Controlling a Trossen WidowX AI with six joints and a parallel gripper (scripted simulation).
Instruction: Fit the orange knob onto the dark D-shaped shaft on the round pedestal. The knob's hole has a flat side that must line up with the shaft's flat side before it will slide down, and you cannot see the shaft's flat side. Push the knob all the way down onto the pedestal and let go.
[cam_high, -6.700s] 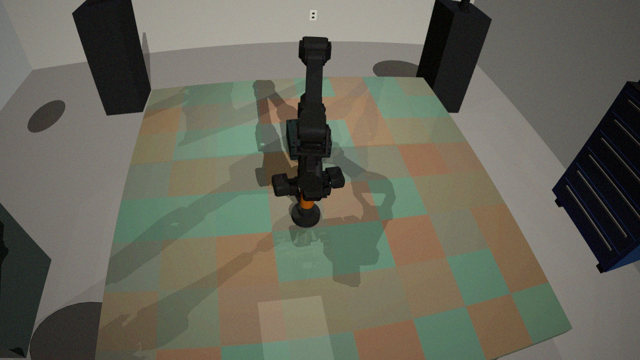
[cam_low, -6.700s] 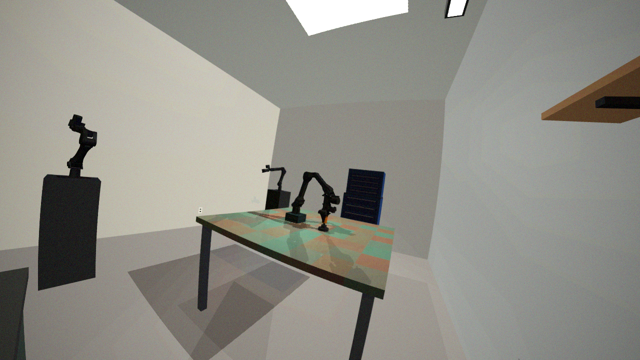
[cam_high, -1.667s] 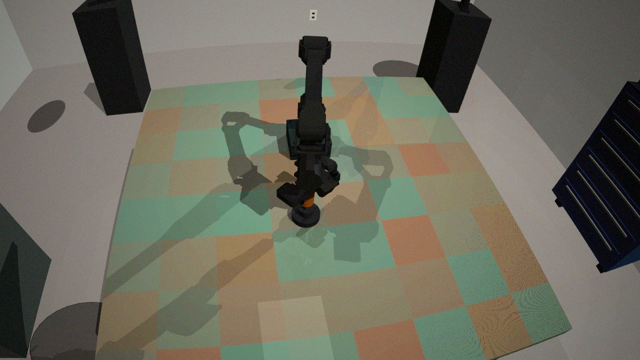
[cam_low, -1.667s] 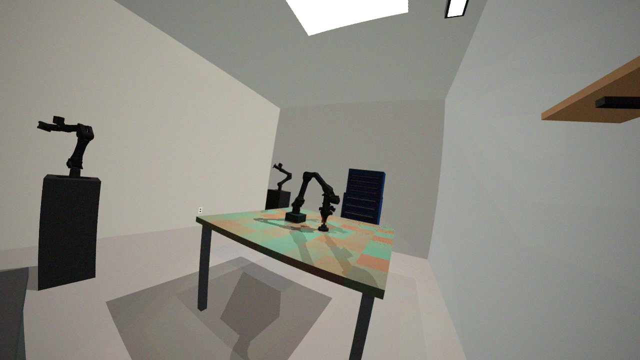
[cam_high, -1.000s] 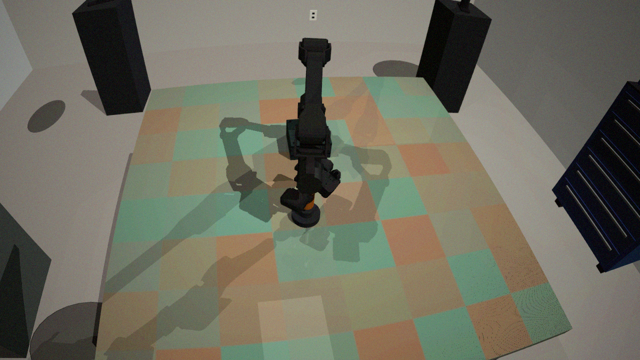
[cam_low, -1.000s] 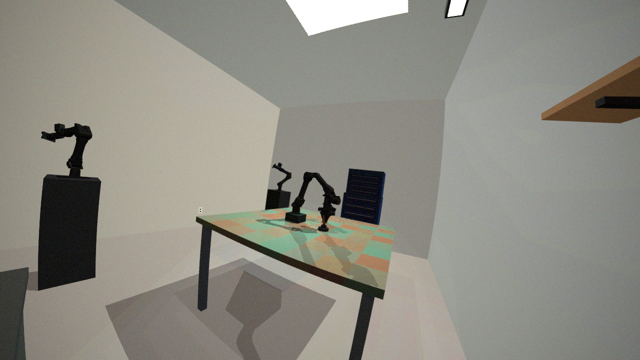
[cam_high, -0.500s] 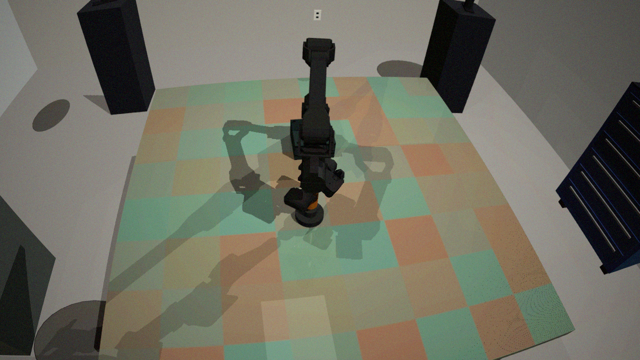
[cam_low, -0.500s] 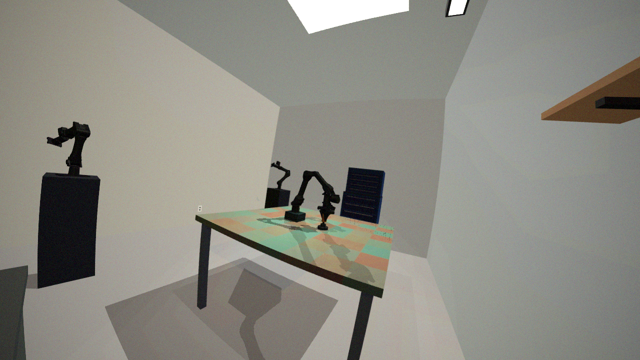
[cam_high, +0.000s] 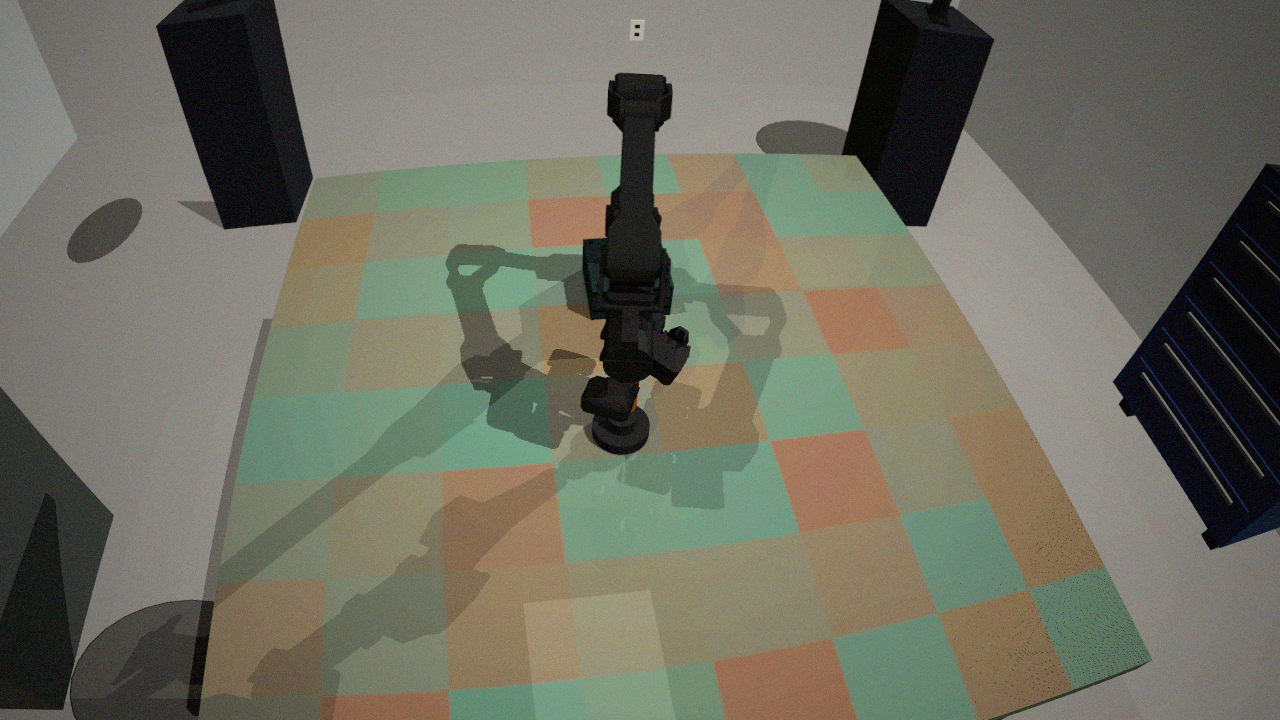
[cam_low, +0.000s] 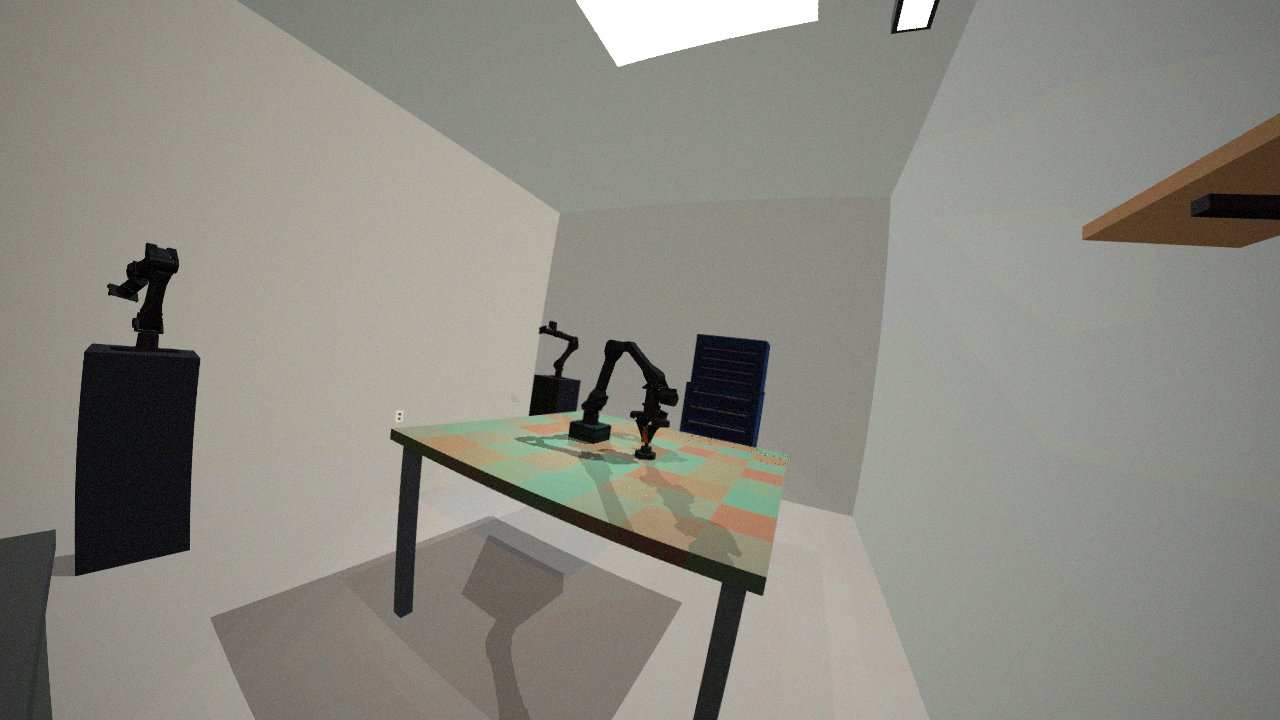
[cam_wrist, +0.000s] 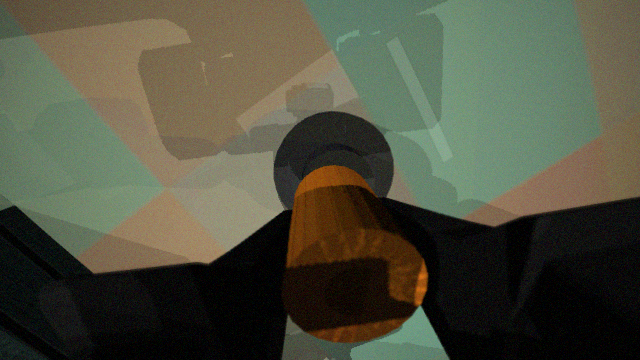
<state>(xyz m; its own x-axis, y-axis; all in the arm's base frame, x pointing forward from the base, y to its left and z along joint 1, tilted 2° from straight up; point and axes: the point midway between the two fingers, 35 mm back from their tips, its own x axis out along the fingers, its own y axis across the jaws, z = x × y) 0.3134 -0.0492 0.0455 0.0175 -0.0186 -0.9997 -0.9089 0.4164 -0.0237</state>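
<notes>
Right now the orange knob is 20 mm above my gripper tip. From my gripper tip the other things lie so: pedestal 40 mm below, 10 mm ahead.
</notes>
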